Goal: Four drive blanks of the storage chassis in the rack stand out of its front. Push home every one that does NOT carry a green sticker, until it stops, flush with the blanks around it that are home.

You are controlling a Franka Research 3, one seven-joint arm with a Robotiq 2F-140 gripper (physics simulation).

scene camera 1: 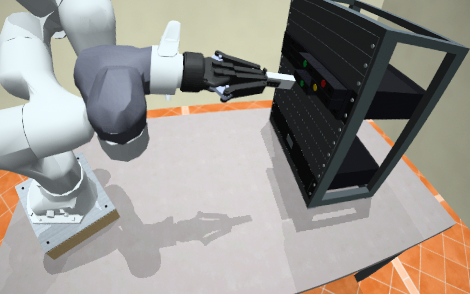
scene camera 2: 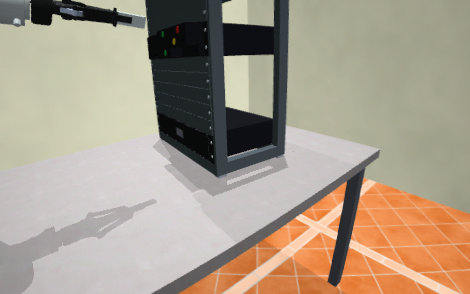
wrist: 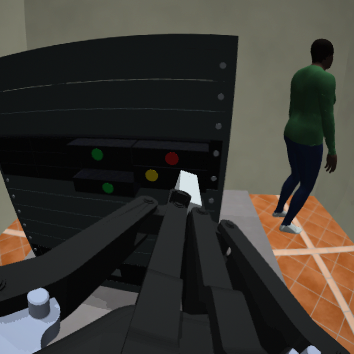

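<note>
The dark chassis sits in the rack. The upper green-sticker blank and, right of it, the red-sticker blank stand out. Below them, the lower green-sticker blank stands out; the yellow-sticker blank is beside it, its depth hard to judge. My gripper is shut and empty, its pale tips before the rack front, seemingly apart from it.
The rack stands on a grey table. Plain panels lie above and below the chassis, and another dark unit sits at the rack's bottom. A person in green stands beyond the table, right in the wrist view.
</note>
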